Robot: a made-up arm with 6 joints.
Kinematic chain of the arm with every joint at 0, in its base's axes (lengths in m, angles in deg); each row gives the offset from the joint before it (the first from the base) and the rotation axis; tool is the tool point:
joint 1: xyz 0 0 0.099 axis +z
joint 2: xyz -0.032 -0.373 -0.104 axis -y
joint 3: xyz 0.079 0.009 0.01 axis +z
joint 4: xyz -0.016 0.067 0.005 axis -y
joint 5: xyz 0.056 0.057 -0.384 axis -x
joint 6: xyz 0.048 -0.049 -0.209 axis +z
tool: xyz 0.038 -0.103 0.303
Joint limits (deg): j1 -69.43..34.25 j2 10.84..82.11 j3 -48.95..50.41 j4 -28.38..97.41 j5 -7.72..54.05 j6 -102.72..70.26
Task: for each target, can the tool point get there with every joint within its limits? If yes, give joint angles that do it. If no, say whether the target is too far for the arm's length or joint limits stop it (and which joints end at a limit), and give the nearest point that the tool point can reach.
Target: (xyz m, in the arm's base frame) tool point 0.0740 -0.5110 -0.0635
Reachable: yes | joints -31.40 44.59 -25.16 -8.72 3.82 40.53
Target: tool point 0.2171 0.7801 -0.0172
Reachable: no: joint limits stop it (at a limit: joint 1, joint 2, joint 5, joint 6) | nearest point 0.2321 0.1077 0.0078 | short by 0.673 m
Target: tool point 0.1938 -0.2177 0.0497
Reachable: yes | joints 1.04 70.27 26.04 27.03 43.78 -74.64
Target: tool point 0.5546 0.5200 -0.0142
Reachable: no: joint limits stop it (at a limit: joint 1, joint 2, joint 5, joint 6) | nearest point 0.3816 0.0809 0.0052 | short by 0.472 m
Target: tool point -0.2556 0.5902 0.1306
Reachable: no: joint limits stop it (at a limit: joint 1, joint 2, joint 3, joint 4, joint 5, joint 6) | nearest point -0.1606 0.2387 0.1323 | short by 0.364 m
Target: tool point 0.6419 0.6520 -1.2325
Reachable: no: too far | nearest point 0.3356 -0.0702 -0.3012 | short by 1.218 m
